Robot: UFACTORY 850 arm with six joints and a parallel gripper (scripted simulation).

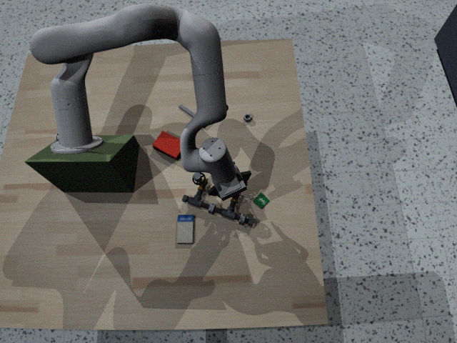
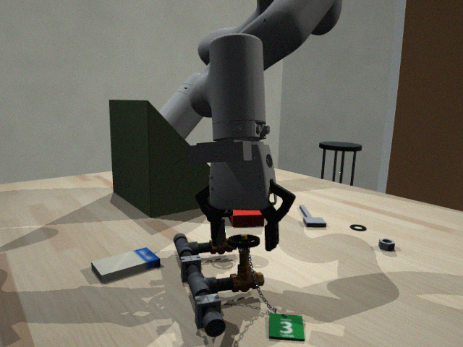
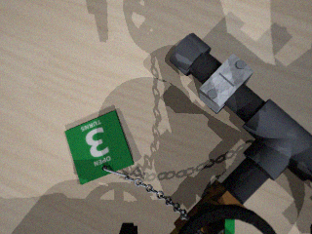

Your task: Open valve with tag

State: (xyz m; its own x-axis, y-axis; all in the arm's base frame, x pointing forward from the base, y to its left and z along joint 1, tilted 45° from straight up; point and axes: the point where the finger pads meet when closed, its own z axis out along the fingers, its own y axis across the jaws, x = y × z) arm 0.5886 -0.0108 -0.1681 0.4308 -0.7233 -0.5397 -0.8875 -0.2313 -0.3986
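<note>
Right now the green tag is 100 mm ahead of my hand and 90 mm below it. The rest, counted from my hand: red block (280 mm behind, 220 mm to the left, 70 mm below); then grey-and-blue block (180 mm behind, 130 mm to the right, 80 mm below); then grey bar tool (180 mm behind, 370 mm to the left, 80 mm below).
</note>
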